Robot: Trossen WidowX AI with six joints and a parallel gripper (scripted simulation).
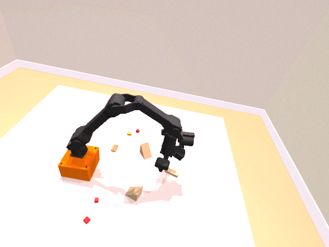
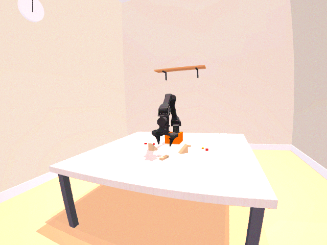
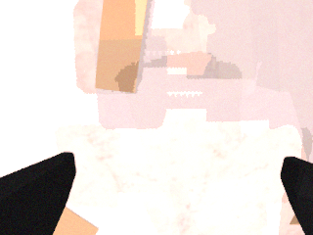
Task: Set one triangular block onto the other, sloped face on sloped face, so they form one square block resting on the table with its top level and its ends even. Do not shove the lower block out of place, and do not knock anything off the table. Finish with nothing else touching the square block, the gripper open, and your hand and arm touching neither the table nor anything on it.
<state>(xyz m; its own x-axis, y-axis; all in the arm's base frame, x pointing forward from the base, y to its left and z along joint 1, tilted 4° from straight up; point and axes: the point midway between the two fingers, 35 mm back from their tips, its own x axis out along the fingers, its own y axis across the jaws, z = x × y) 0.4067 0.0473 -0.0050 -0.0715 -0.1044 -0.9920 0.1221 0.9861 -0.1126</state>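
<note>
The tan triangular block lies 90 mm behind my gripper tip, 150 mm to the right of it and 60 mm below it. Also, from my gripper tip: yellow bit: 230 mm behind, 230 mm to the left, 70 mm below; then tan plank: 60 mm ahead, 20 mm to the left, 70 mm below.
</note>
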